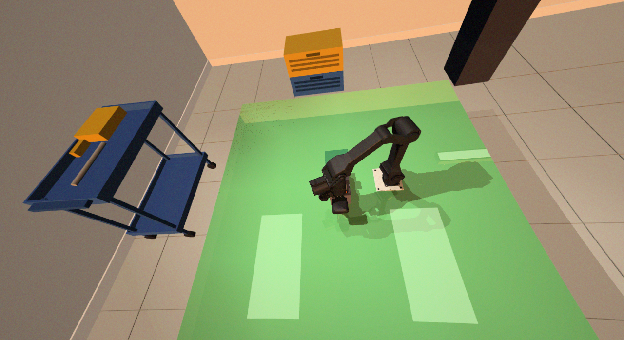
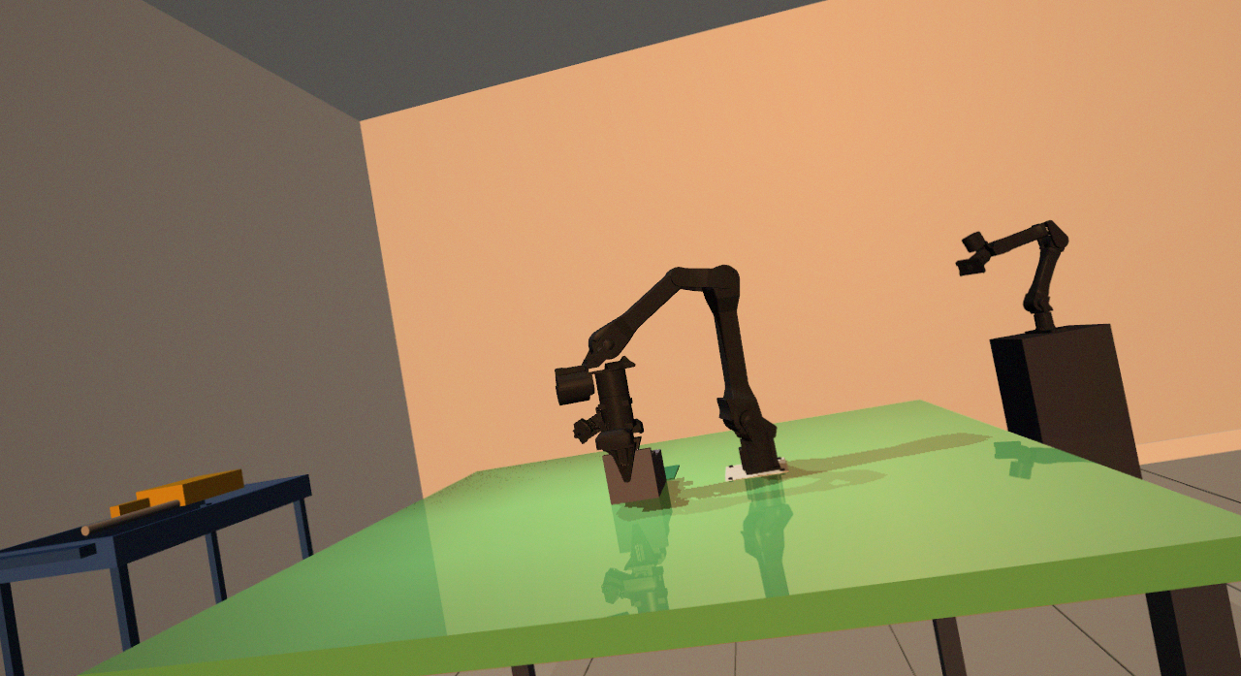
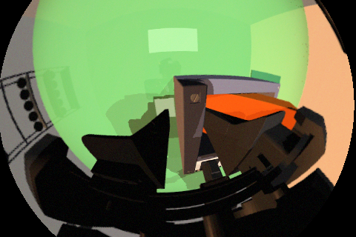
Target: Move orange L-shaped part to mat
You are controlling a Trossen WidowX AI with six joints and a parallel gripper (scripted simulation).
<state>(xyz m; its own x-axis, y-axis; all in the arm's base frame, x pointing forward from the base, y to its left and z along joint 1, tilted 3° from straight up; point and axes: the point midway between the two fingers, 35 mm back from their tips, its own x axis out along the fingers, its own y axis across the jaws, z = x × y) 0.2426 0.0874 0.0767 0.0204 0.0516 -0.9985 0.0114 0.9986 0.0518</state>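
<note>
Right now my gripper tip is 10 mm past the orange L-shaped part, 50 mm to the left of it and 10 mm below it. Also, from my gripper tip: green mat 10 mm behind, 220 mm to the right, 50 mm below.
</note>
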